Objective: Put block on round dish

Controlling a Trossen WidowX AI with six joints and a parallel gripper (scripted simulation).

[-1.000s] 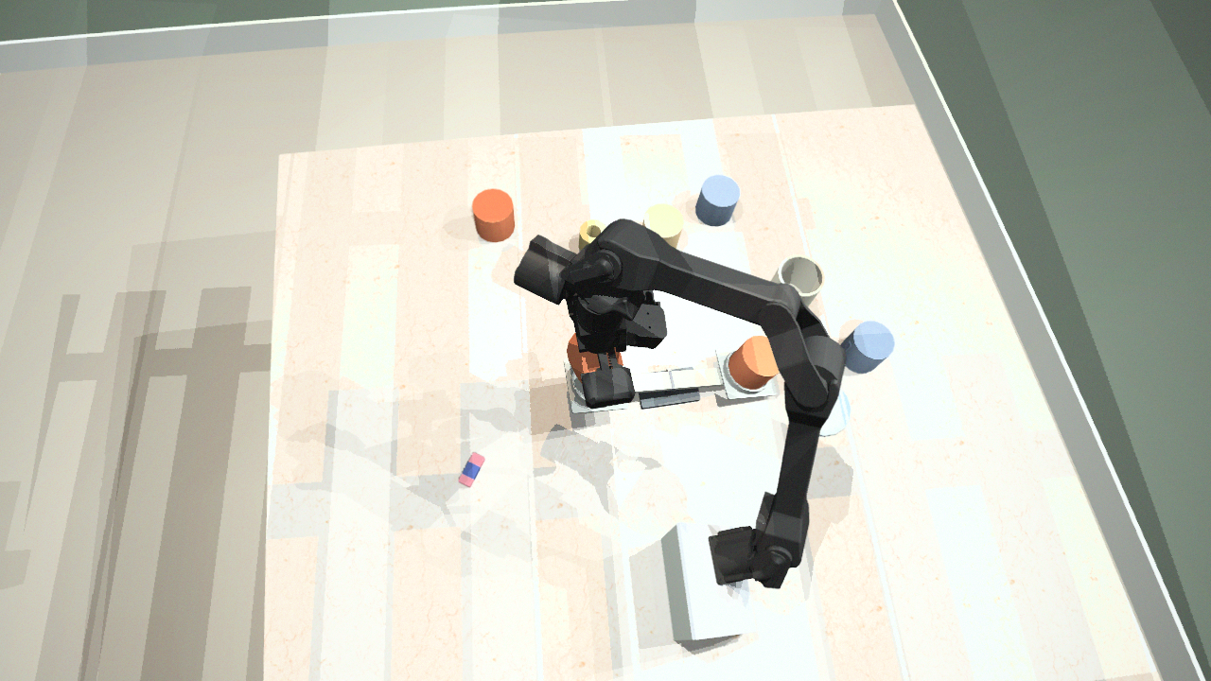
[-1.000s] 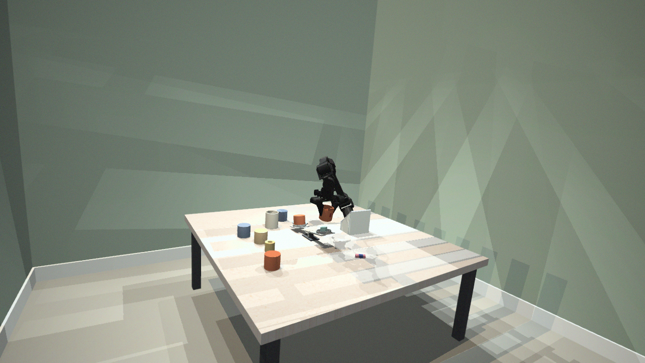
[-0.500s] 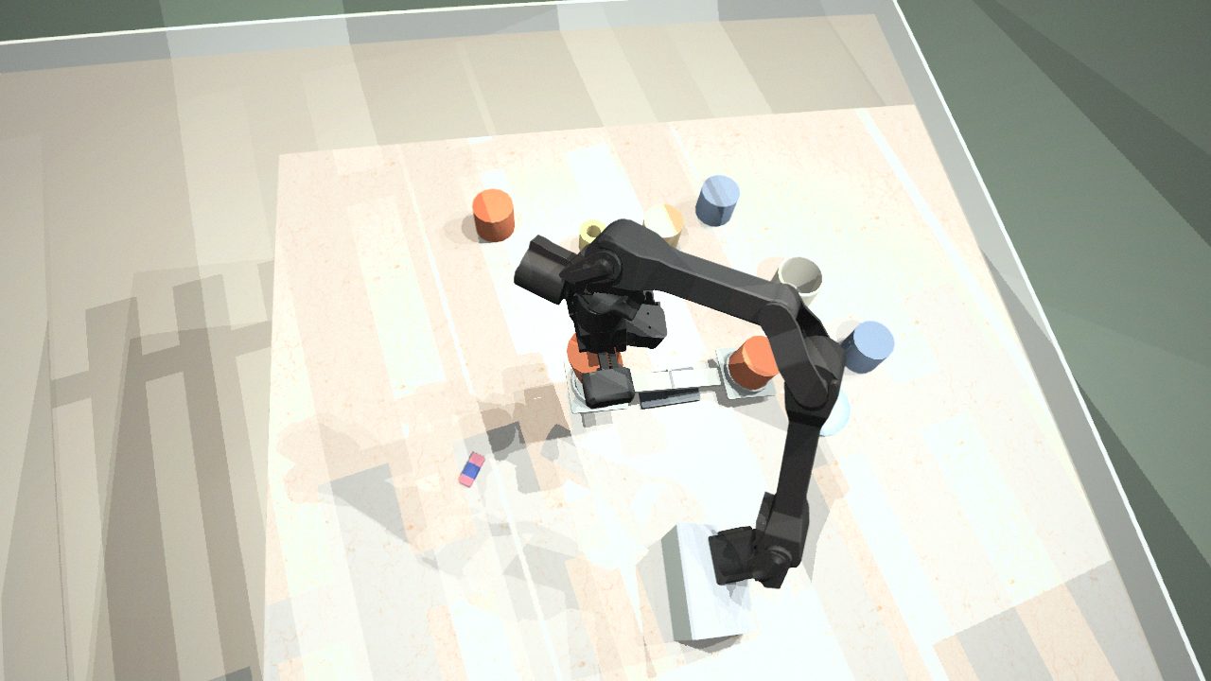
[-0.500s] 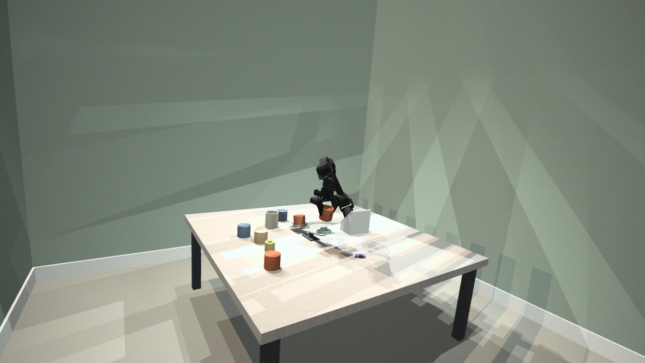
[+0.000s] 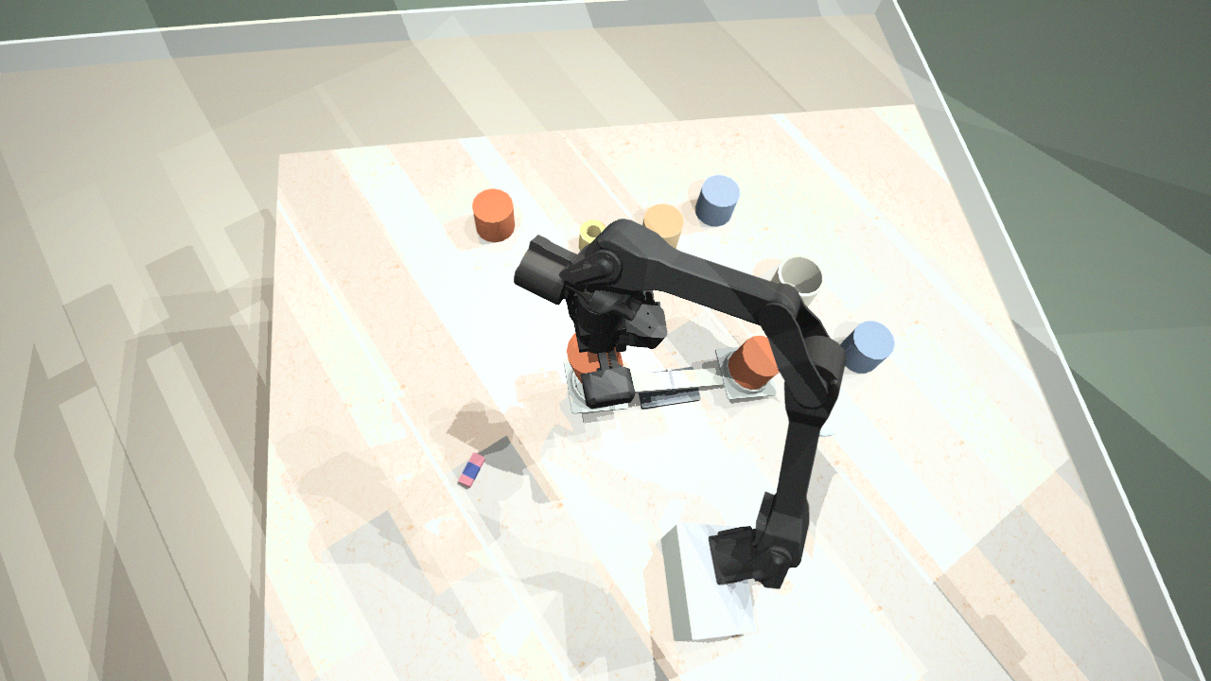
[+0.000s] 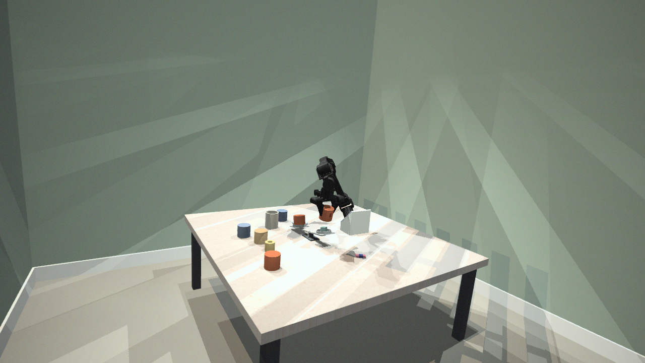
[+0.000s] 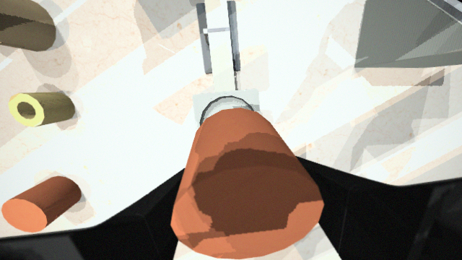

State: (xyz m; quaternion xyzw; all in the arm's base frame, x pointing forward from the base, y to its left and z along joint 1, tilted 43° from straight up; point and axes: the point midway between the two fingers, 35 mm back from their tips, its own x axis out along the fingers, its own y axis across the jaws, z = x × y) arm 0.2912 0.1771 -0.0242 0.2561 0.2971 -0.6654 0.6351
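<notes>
Right now the small teal block is 80 mm below my gripper tip and 10 mm to the right of it. Also, from my gripper tip: yellow ring (290 mm ahead, 150 mm below, 50 mm to the right); then blue eraser (200 mm to the left, 160 mm below, 90 mm behind); then pale blue round dish (380 mm to the right, 170 mm below, 60 mm behind).
</notes>
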